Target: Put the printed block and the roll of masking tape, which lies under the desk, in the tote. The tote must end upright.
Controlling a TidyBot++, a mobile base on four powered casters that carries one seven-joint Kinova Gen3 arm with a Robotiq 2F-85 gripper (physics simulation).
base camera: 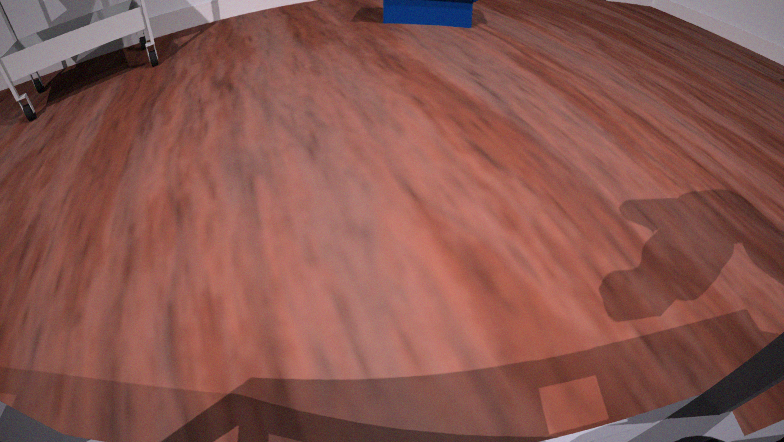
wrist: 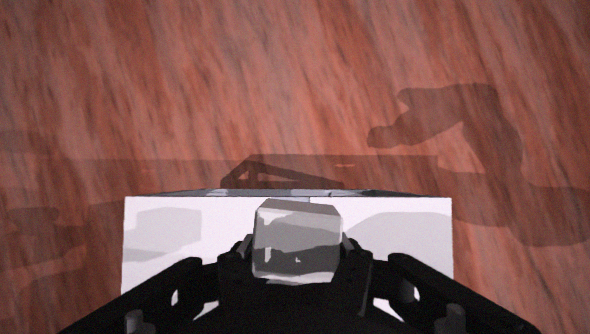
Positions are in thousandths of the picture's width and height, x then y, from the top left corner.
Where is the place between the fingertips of my gripper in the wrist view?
501, 735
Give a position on a grey printed block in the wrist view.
At 503, 723
